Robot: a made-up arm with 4 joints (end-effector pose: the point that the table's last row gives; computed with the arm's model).
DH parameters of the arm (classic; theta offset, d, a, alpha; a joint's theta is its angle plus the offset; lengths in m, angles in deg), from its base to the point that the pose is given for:
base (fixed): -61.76 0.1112 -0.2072 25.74
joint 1: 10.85 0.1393 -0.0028 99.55
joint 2: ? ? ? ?
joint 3: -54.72 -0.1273 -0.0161 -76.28
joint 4: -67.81 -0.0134 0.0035 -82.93
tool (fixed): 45.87 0.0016 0 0
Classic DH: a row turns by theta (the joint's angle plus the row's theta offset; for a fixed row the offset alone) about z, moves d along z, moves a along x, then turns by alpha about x.
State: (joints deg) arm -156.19 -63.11 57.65 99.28
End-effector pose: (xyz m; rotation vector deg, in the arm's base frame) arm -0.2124 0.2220 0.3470 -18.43 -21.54 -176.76
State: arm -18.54 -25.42 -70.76 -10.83
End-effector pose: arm -0.2843 0.1141 0.2880 -20.87 46.23 74.39
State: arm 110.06 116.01 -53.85 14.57
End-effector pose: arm -0.0834 0.0912 0.1209 -106.71 -95.30 12.38
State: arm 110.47 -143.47 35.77 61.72
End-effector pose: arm -0.0384 0.2358 0.2532 32.24 92.64 73.44
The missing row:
joint 2: 44.65 0.0323 0.0321 105.17
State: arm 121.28 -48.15 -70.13 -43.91
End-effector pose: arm -0.0885 0.1266 0.3670 128.18 -34.72 -78.10
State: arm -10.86 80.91 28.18 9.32
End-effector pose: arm -0.2170 0.2474 0.1522 -51.11 -46.65 -1.71
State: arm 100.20 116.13 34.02 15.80
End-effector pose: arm -0.1102 0.1110 0.1087 -35.22 -146.17 70.22
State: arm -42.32 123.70 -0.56 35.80
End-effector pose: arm -0.1461 0.2261 0.1122 -114.92 8.34 -28.62
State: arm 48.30 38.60 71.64 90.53
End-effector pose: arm -0.2842 0.1030 0.2008 5.91 -142.03 13.29
